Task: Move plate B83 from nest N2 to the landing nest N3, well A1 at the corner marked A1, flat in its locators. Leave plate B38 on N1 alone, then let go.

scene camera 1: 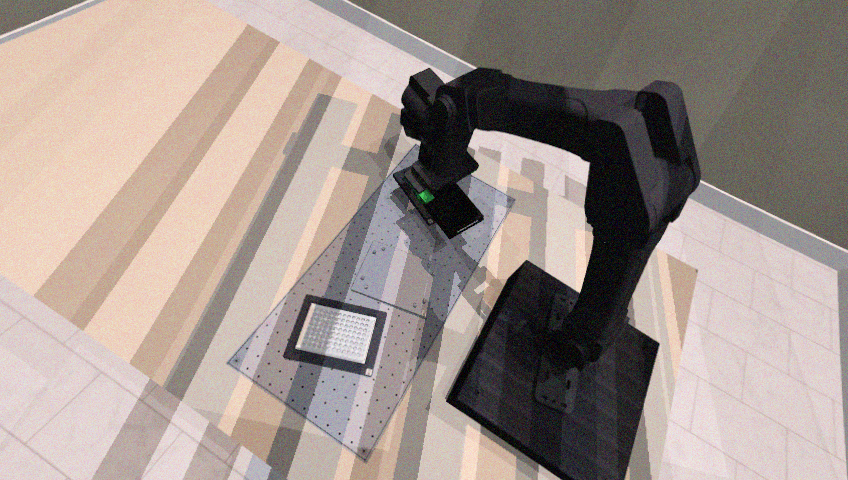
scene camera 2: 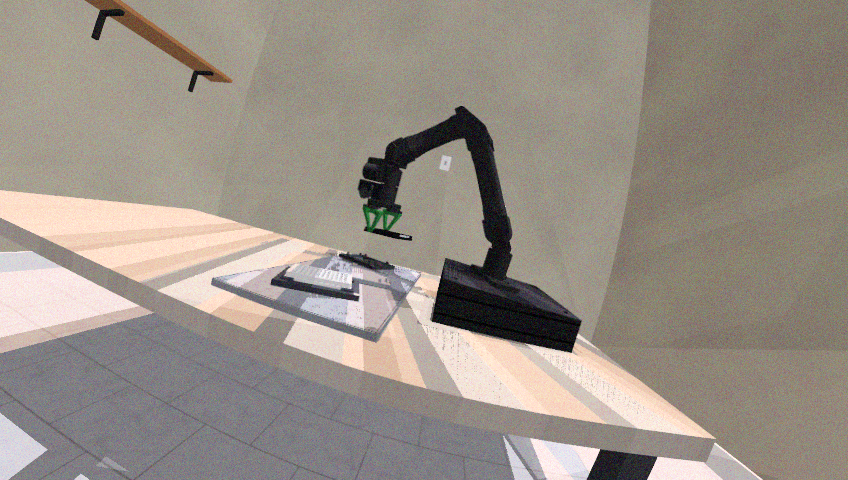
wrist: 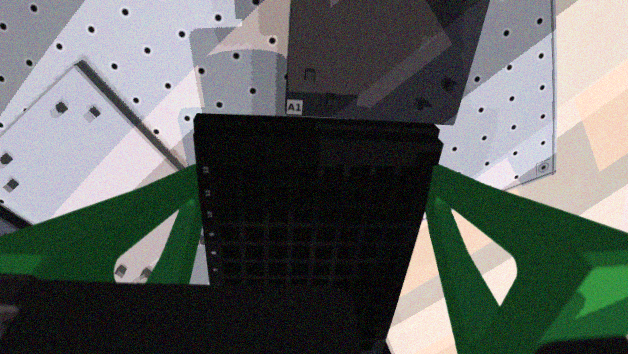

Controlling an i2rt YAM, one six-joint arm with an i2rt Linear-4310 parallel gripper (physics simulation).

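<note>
My gripper (scene camera 1: 437, 189) (scene camera 2: 379, 229) (wrist: 314, 177) is shut on a black well plate (scene camera 1: 457, 211) (scene camera 2: 393, 234) (wrist: 310, 210), its green fingers against two opposite sides. The plate hangs well above the back dark nest (scene camera 1: 423, 211) (scene camera 2: 365, 260) (wrist: 375, 45) and hides part of it. That nest's A1 label (wrist: 294, 106) shows at its near left corner in the wrist view. The plate's own well A1 is hidden or too dark to read. A pale nest (scene camera 1: 389, 267) (wrist: 50, 145) with small locators lies in the middle. A white plate (scene camera 1: 339, 333) (scene camera 2: 321, 276) sits in the front dark nest (scene camera 1: 333, 364) (scene camera 2: 315, 290).
The perforated base board (scene camera 1: 333, 410) (scene camera 2: 357, 327) carries the three nests. The black arm base (scene camera 1: 505, 380) (scene camera 2: 499, 315) stands beside it on the wooden table. A wooden shelf (scene camera 2: 160, 38) is on the wall at upper left in the second scene view.
</note>
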